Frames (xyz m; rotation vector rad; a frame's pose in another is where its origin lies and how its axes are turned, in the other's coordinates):
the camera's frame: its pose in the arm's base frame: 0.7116 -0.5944 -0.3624 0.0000 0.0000 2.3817
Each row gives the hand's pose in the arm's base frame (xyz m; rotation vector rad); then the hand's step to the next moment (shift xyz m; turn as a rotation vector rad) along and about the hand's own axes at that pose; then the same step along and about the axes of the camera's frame.
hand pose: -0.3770 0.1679 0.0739 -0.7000 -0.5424 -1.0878
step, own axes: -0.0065 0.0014 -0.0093 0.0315 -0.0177 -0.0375
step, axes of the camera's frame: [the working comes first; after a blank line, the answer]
step, axes of the arm's base frame: -0.0006 -0.0026 -0.0111 -0.0024 -0.0520 0.0014

-0.0013 0.0023 -0.0111 -0.0341 0.0393 0.0014
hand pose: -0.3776 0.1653 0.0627 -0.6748 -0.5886 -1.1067
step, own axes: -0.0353 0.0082 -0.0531 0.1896 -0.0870 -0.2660
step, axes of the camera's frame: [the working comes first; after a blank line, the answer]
step, axes of the arm's base frame: 0.0008 -0.0158 -0.0623 0.0079 -0.3372 -0.0221

-0.0114 0.0110 -0.0623 -0.2380 0.2390 -0.0221
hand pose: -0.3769 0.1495 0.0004 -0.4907 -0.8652 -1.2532
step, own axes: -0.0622 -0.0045 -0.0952 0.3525 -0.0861 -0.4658
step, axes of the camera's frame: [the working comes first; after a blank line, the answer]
step, axes of the arm's base frame: 0.0194 -0.0338 -0.1069 0.0784 -0.5851 -0.0140

-0.0374 0.0111 -0.1069 -0.4598 0.3701 -0.0140
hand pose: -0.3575 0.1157 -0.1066 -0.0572 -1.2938 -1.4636
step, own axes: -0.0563 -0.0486 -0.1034 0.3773 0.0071 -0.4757
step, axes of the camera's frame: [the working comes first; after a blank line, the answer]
step, axes of the arm's base frame: 0.0463 -0.0467 -0.1091 0.1421 -0.5874 0.0590

-0.0658 0.0020 -0.1091 -0.5076 0.3279 0.0590
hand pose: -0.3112 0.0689 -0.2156 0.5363 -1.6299 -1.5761
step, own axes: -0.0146 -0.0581 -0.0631 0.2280 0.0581 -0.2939
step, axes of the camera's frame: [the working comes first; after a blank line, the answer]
step, axes of the arm's base frame: 0.0446 -0.0368 -0.0650 0.1026 -0.3516 0.0871

-0.0577 -0.0041 -0.0650 -0.3166 0.1842 0.0871
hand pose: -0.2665 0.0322 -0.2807 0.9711 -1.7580 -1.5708
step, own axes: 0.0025 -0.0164 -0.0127 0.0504 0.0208 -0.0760
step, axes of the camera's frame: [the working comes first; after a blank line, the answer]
step, axes of the arm's base frame: 0.0112 -0.0099 -0.0146 0.0306 -0.0836 0.0286

-0.0149 -0.0005 -0.0146 -0.0798 0.0396 0.0286
